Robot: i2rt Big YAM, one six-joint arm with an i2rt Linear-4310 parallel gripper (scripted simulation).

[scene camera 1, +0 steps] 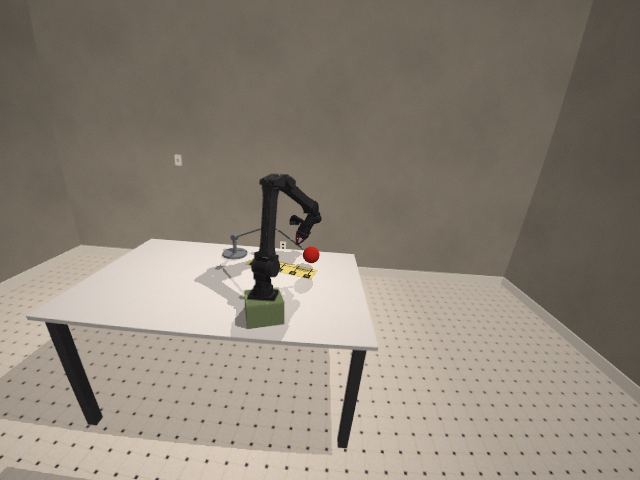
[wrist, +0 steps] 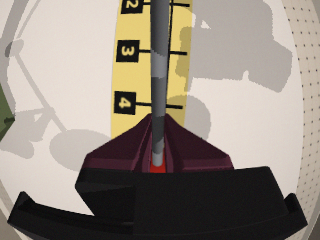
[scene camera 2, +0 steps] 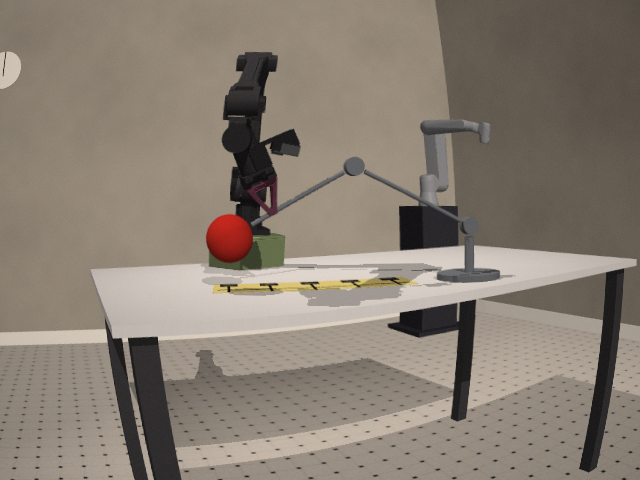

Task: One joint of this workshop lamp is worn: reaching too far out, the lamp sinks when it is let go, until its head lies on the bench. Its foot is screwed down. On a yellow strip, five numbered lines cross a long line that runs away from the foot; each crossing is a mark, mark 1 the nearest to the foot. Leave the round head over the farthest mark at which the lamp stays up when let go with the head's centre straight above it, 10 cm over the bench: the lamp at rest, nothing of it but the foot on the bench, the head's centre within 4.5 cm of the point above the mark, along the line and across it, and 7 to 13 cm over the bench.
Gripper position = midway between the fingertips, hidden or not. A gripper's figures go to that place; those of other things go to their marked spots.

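Labels:
My gripper (scene camera 2: pixel 273 214) is 122 cm from the lens. A red round head (scene camera 2: pixel 229 238) is 117 cm from the lens, whereas a round lamp foot (scene camera 2: pixel 468 274) is 129 cm from the lens and a yellow strip (scene camera 2: pixel 393 281) is 130 cm from the lens. As for the red round head and the yellow strip, their marked spots are 38 cm apart.

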